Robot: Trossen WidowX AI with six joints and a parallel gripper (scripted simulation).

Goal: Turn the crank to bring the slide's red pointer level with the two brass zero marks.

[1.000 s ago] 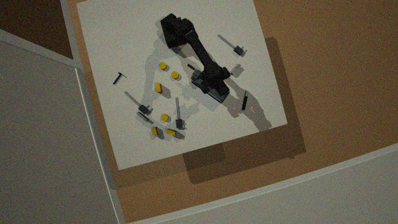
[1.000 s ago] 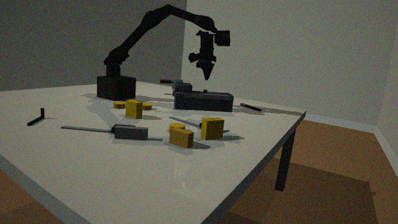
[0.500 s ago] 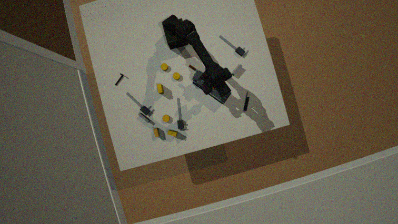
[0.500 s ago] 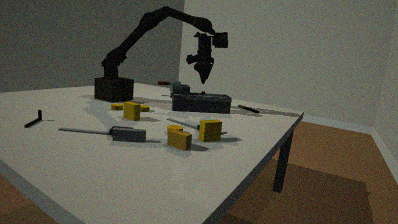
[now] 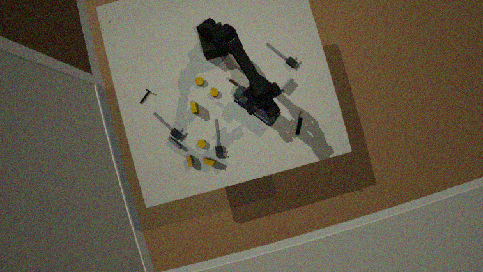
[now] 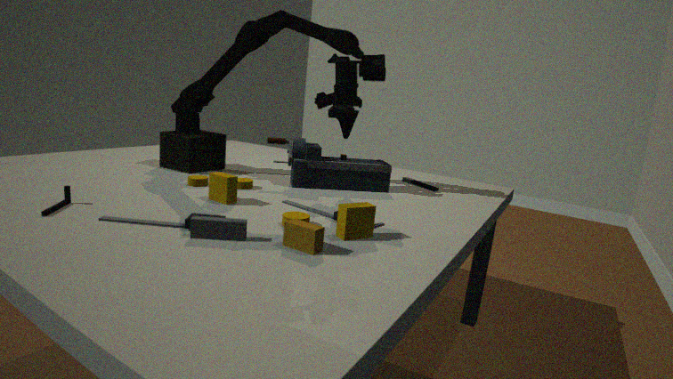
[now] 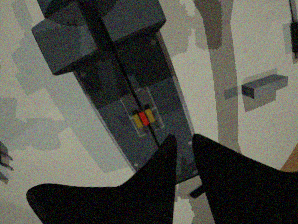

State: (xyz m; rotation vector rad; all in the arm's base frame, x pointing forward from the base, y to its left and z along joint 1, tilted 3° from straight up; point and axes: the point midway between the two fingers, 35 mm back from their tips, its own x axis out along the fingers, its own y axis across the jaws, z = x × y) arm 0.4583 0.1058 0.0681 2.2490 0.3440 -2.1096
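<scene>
My gripper tip is 50 mm above the slide, 20 mm to the left of it and 10 mm short of it. Also, from my gripper tip: black l-shaped key 590 mm to the right, 350 mm behind, 120 mm below; black bar 180 mm to the left, 180 mm ahead, 130 mm below; brown crank handle 160 mm behind, 100 mm to the right, 20 mm below.
</scene>
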